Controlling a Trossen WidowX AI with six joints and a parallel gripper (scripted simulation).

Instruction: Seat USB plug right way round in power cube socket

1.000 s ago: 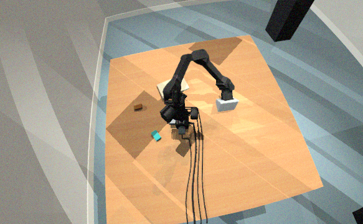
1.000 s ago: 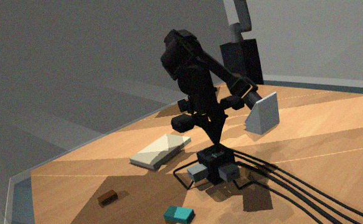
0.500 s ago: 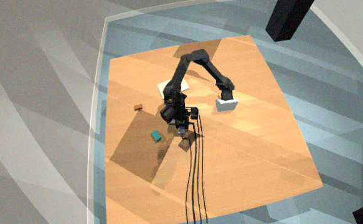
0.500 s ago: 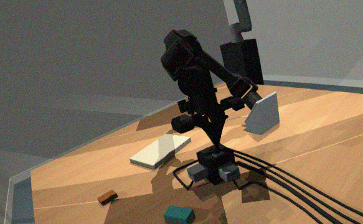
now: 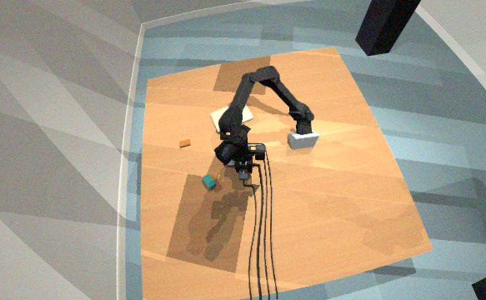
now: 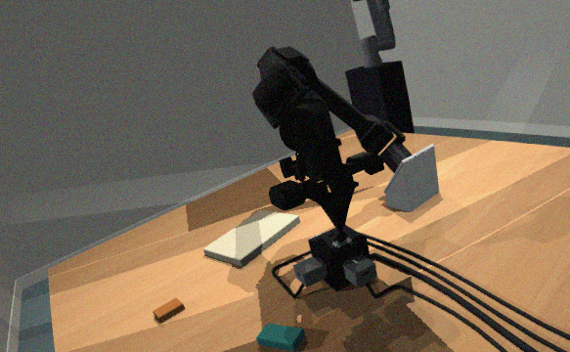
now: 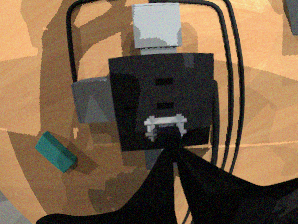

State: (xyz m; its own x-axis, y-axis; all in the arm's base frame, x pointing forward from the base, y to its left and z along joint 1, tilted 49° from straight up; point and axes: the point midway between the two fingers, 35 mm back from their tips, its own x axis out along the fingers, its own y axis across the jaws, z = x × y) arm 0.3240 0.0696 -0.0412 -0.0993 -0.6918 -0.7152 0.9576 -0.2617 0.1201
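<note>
Right now the USB socket is 40 mm below my gripper tip. Also, from my gripper tip: cream slab: 310 mm to the right, 100 mm below; then brown block: 270 mm ahead, 220 mm to the right, 100 mm below; then teal block: 180 mm ahead, 20 mm to the left, 100 mm below.
</note>
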